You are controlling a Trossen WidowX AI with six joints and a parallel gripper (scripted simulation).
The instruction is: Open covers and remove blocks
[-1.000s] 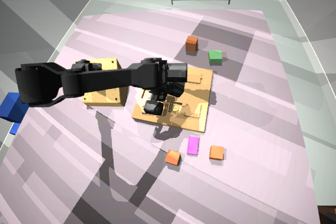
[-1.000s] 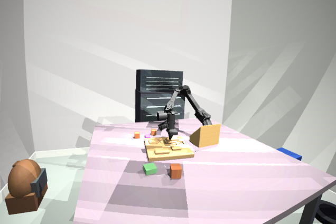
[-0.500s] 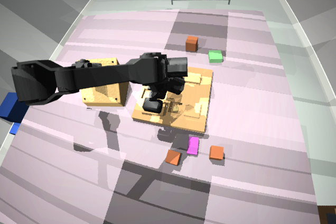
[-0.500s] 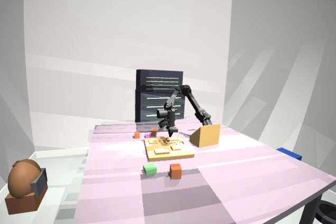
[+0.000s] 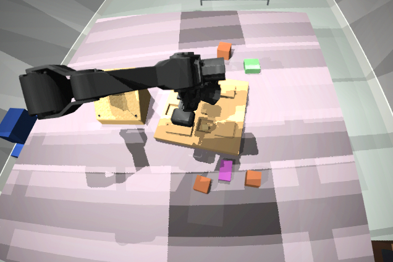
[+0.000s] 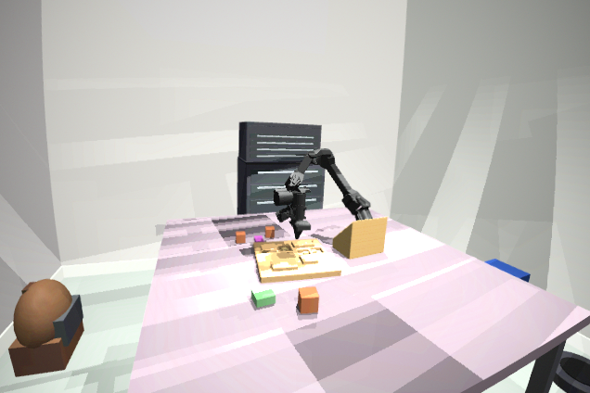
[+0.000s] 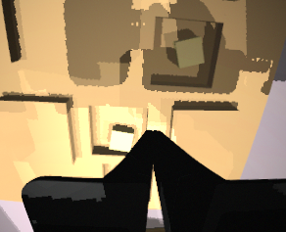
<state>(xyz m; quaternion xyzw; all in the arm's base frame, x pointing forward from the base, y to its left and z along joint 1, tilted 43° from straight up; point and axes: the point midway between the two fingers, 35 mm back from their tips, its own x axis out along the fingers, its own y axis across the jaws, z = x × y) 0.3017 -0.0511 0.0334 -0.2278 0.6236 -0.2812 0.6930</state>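
My gripper tip is 20 mm short of the wooden puzzle board, 40 mm to the right of it and 50 mm above it. Also, from my gripper tip: orange block 90 mm ahead, 340 mm to the left, 50 mm below; then green block 210 mm ahead, 260 mm to the left, 60 mm below.
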